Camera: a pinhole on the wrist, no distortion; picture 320 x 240 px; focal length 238.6 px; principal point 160.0 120.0 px. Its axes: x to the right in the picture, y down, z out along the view. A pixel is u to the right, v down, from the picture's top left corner.
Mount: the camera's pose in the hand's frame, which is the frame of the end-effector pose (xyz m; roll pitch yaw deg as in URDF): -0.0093 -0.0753 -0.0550 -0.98 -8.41 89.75
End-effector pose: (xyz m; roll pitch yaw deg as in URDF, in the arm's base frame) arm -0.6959 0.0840 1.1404 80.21 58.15 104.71
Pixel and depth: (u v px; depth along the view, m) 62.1 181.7 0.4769
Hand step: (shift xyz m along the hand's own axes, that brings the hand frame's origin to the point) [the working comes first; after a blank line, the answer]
In the camera's frame: -0.1957 0.1233 0.4769

-0.1419 -0.3377 0.3860
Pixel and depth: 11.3 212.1 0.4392
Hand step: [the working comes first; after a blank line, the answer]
In the camera's frame: -0.2737 0.1695 0.4392

-0.1878 -0.4091 0.3365
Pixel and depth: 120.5 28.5 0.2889
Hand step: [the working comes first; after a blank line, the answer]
In the camera's frame: -0.0478 -0.1108 0.2889

0.0961 -0.1656 0.2256
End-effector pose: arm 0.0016 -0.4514 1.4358 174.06 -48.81 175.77
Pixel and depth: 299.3 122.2 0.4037
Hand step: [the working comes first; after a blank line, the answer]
In the camera's frame: 0.2357 0.0037 0.4037

-0.0192 0.0989 0.3787
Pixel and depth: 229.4 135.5 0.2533
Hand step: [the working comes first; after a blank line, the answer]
In the camera's frame: 0.0737 0.0165 0.2533

-0.0299 -0.0393 0.2060
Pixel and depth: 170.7 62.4 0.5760
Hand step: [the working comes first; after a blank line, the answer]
In the camera's frame: 0.0258 -0.1391 0.5760

0.1196 -0.1349 0.5209
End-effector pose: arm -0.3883 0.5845 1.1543 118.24 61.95 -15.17
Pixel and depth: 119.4 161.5 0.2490
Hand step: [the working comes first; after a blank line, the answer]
In the camera's frame: -0.0424 0.0433 0.2490

-0.0572 -0.1533 0.1844
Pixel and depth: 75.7 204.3 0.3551
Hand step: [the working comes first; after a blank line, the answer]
In the camera's frame: -0.1255 0.1255 0.3551

-0.1416 -0.2505 0.2758
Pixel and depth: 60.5 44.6 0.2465
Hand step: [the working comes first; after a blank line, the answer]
In the camera's frame: -0.1028 -0.0779 0.2465

0.0638 -0.2136 0.1751
